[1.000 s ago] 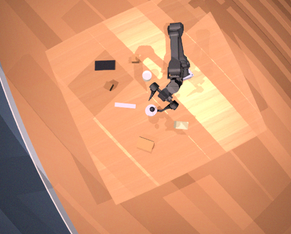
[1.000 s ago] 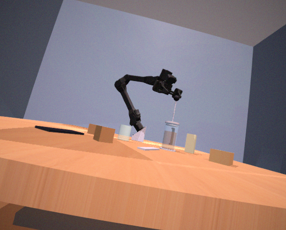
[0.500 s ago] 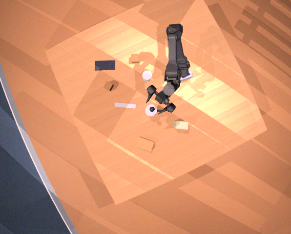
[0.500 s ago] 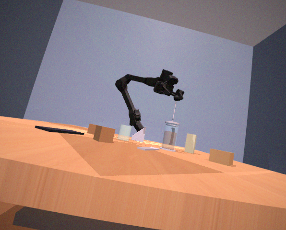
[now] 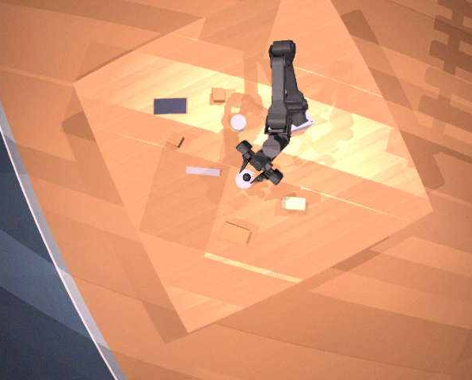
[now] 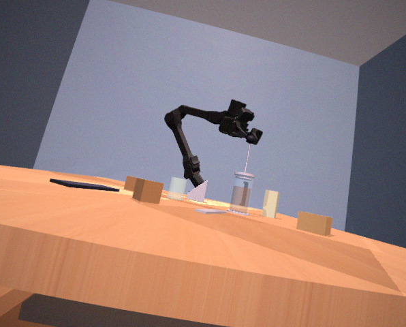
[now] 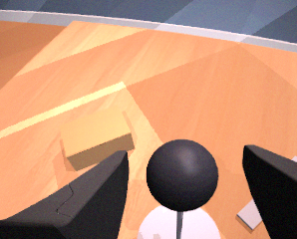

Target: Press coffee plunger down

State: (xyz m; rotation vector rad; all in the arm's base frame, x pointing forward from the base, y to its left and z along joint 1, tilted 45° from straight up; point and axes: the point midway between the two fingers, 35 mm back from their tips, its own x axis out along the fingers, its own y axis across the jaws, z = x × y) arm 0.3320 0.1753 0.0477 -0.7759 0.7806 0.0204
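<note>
Right now the glass coffee press is 20 mm behind my gripper tip, 10 mm to the left of it and 140 mm below it. The rest, counted from my gripper tip: cream block (140 mm behind, 190 mm to the left, 220 mm below); then flat pale strip (130 mm ahead, 120 mm to the right, 270 mm below); then dark flat pad (120 mm ahead, 460 mm to the right, 270 mm below).
</note>
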